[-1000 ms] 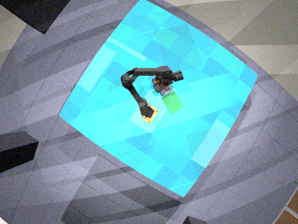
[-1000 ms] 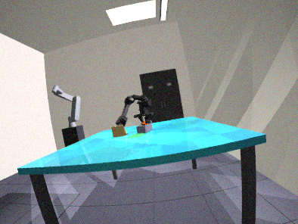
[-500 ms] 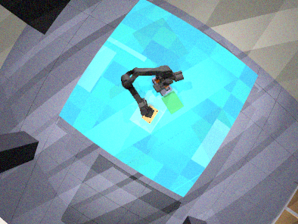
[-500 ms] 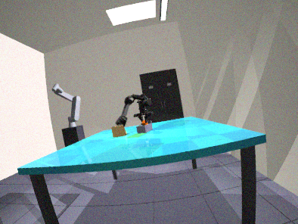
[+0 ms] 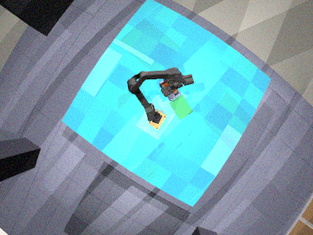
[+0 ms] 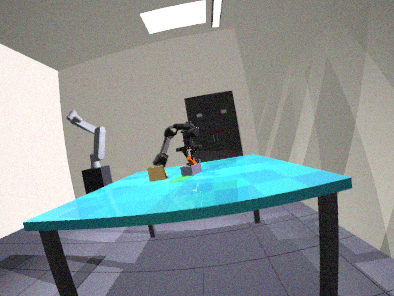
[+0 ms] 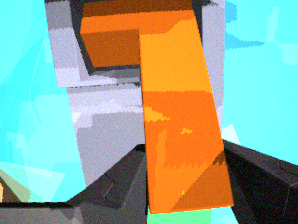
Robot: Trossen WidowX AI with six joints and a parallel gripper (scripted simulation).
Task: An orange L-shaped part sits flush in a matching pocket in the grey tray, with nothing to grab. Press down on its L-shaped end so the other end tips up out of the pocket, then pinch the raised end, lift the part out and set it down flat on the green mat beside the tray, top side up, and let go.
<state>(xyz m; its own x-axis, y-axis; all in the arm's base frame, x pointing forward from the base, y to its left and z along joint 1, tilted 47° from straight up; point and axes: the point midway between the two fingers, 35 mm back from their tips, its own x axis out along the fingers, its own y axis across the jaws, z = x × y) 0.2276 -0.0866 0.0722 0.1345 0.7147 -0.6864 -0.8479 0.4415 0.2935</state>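
Now: the green mat 120 mm to the right of my gripper tip, 110 mm below it and 90 mm behind it. From my gripper tip the other things lie so: orange L-shaped part: 40 mm to the left, 30 mm below.
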